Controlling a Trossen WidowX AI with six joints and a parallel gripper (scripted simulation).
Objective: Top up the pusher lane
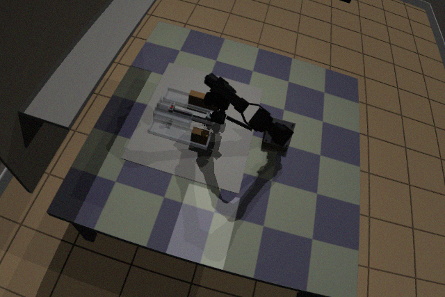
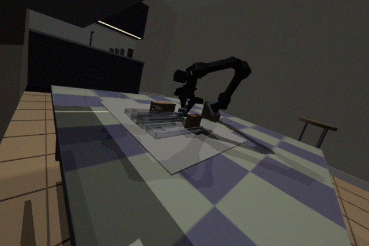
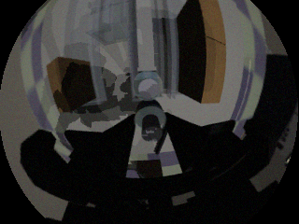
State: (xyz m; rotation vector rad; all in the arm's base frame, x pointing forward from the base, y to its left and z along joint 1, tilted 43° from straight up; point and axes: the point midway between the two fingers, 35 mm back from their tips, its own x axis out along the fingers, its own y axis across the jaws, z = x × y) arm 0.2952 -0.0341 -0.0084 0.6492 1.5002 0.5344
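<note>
Right now the clear sprung lane is 19 cm ahead of my gripper tip, 3 cm below it and 1 cm to the left of it. Also, from my gripper tip: red mark 23 cm ahead, 2 cm to the left, 2 cm above.
</note>
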